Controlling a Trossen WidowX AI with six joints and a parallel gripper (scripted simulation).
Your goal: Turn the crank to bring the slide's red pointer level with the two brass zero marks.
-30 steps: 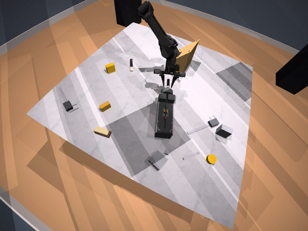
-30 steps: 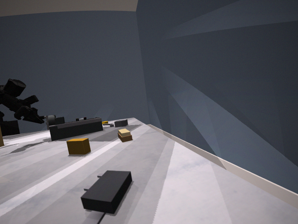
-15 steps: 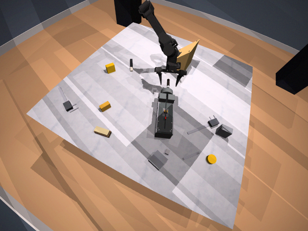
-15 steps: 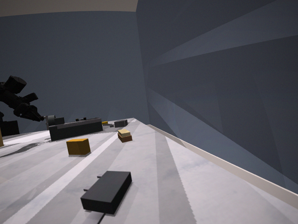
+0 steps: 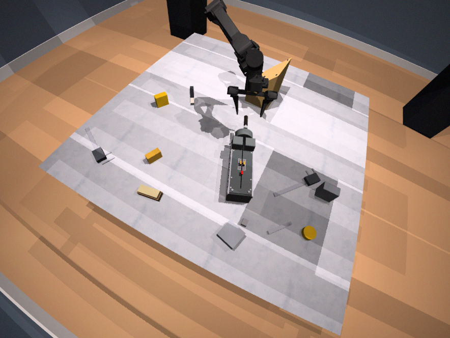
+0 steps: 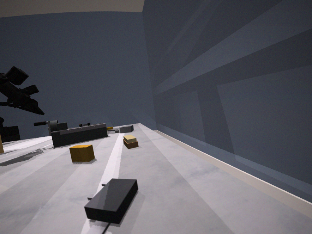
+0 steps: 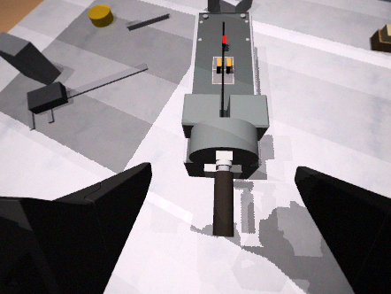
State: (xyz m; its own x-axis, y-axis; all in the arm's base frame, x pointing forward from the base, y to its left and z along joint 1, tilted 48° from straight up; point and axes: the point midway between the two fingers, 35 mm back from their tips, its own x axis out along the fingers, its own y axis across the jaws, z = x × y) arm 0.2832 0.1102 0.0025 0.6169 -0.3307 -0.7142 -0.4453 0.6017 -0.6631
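The dark brown crank handle lies 40 mm below my gripper tip, 10 mm to the right of it and 10 mm behind it. Round my gripper tip: tan block 420 mm ahead, 180 mm to the right, 150 mm below; yellow cube 450 mm to the right, 130 mm below, 20 mm ahead; red pointer 190 mm ahead, 80 mm to the left, 80 mm below.
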